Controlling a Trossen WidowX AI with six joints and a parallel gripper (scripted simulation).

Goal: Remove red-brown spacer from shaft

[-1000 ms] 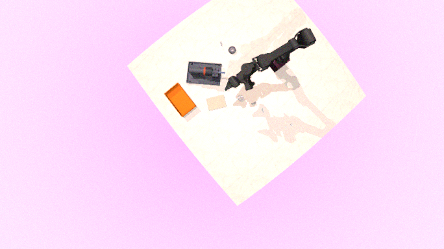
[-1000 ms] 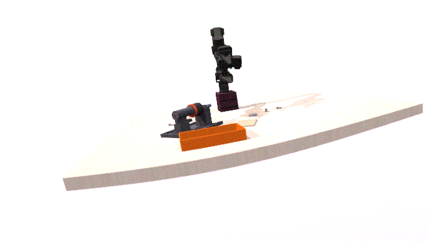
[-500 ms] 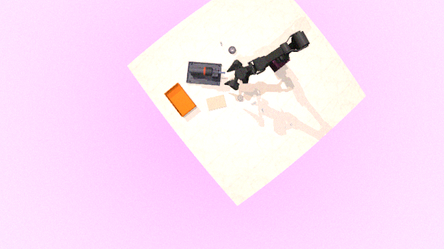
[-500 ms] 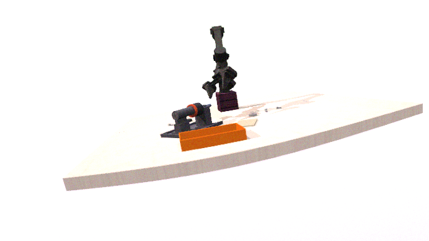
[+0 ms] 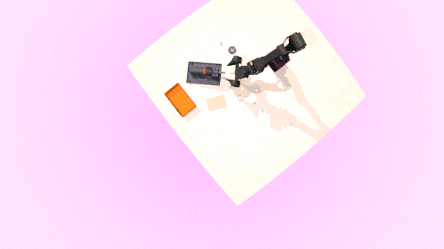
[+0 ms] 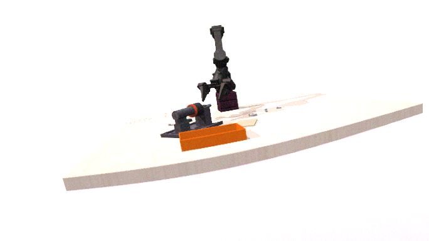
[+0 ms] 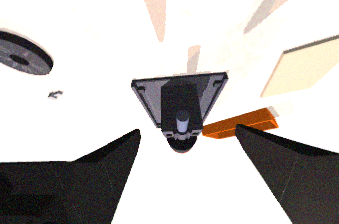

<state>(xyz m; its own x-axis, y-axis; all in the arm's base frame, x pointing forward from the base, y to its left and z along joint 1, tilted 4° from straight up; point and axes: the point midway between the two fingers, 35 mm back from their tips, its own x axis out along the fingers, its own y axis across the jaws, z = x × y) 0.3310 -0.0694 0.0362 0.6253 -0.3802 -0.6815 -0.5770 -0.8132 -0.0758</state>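
Right now my gripper tip is 11 cm short of the red-brown spacer, 8 cm to the left of it and 2 cm above it. From my gripper tip the other things lie so: support block 13 cm ahead, 9 cm to the right, 5 cm below; tan pad 15 cm ahead, 13 cm to the left, 10 cm below; orange tray 35 cm ahead, 9 cm below, 1 cm to the right.
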